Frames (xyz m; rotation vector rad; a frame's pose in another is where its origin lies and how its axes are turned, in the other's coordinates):
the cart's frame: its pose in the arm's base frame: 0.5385 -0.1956 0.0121 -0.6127 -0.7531 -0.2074
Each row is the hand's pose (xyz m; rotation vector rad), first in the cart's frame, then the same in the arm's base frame.
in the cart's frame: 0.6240 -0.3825 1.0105 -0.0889 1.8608 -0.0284
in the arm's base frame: 0.2562 0.1139 1.1874 -0.2676 1.0493 -0.6850
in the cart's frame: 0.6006 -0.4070 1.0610 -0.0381 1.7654 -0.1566
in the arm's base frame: 0.2007 0.1230 1.2107 -0.2105 0.9180 -0.7570
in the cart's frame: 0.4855 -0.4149 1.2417 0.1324 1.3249 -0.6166
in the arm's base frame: 0.0107 0.2187 1.2366 -0.0071 0.3663 -1.0011
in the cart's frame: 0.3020 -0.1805 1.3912 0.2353 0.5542 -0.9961
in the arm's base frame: -0.1168 0.4891 1.0896 0.1027 -0.4714 -1.1382
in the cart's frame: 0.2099 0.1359 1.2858 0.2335 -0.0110 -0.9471
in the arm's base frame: 0.0004 0.6790 0.8252 0.0062 -1.0194 -0.9698
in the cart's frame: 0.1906 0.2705 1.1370 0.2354 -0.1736 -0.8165
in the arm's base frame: 0.1245 0.6994 0.6677 -0.0694 -1.1518 -0.8098
